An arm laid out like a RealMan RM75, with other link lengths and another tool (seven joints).
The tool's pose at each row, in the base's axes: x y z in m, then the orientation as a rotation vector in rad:
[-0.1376, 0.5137, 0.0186, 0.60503, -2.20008, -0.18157]
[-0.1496, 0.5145, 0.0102, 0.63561, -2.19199, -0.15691]
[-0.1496, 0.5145, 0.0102, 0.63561, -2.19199, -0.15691]
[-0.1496, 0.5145, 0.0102, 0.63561, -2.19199, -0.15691]
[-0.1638, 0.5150, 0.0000, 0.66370, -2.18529, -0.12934]
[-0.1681, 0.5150, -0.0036, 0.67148, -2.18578, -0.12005]
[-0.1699, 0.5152, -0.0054, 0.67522, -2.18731, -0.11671]
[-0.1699, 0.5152, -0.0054, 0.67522, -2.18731, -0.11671]
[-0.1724, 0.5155, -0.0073, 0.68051, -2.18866, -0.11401]
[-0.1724, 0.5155, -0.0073, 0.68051, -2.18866, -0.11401]
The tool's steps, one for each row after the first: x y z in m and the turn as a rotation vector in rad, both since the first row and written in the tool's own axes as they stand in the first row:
[0.0003, 0.0023, 0.0145, 0.02654, 0.00998, -0.01466]
[0.0003, 0.0023, 0.0145, 0.02654, 0.00998, -0.01466]
[0.0003, 0.0023, 0.0145, 0.02654, 0.00998, -0.01466]
[0.0008, 0.0046, 0.0318, 0.05458, 0.01918, -0.02643]
[0.0006, 0.0049, 0.0374, 0.06401, 0.01980, -0.02881]
[0.0003, 0.0052, 0.0399, 0.06805, 0.01860, -0.03013]
[0.0003, 0.0052, 0.0399, 0.06805, 0.01860, -0.03013]
[0.0002, 0.0057, 0.0430, 0.07219, 0.01721, -0.03279]
[0.0002, 0.0057, 0.0430, 0.07219, 0.01721, -0.03279]

